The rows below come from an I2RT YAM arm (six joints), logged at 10 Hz.
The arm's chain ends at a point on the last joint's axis. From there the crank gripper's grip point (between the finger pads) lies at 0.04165 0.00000 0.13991 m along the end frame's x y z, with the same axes.
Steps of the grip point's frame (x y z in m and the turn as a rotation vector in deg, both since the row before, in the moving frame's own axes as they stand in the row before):
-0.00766, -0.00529, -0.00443, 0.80, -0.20, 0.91
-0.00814, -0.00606, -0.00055, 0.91, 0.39, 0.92
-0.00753, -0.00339, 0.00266, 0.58, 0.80, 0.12
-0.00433, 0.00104, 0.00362, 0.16, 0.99, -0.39
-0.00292, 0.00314, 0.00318, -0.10, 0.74, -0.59
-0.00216, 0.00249, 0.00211, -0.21, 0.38, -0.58
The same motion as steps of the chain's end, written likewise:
-0.00718, -0.00399, -0.00457, 0.80, -0.20, 0.91
-0.00910, -0.00452, -0.00025, 0.91, 0.39, 0.92
-0.00948, -0.00207, 0.00326, 0.58, 0.80, 0.12
-0.00674, 0.00172, 0.00436, 0.16, 0.99, -0.39
-0.00472, 0.00333, 0.00373, -0.10, 0.74, -0.59
-0.00309, 0.00240, 0.00239, -0.21, 0.38, -0.58

